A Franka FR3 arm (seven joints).
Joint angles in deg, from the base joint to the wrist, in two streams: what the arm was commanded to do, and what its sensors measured. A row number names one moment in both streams.
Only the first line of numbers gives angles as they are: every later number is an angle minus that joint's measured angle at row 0.
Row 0, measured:
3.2, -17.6, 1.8, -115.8, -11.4, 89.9, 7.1
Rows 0 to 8, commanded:
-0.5, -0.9, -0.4, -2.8, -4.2, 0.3, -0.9
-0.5, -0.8, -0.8, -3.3, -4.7, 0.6, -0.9
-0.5, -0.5, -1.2, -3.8, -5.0, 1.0, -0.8
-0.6, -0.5, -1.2, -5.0, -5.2, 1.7, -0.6
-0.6, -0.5, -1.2, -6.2, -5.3, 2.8, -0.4
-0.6, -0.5, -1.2, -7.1, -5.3, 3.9, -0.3
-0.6, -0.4, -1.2, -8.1, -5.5, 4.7, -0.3
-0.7, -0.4, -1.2, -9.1, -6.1, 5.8, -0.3
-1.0, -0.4, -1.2, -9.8, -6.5, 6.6, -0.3
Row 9, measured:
0.0, 0.3, -1.4, -6.4, -4.6, 3.1, -0.1
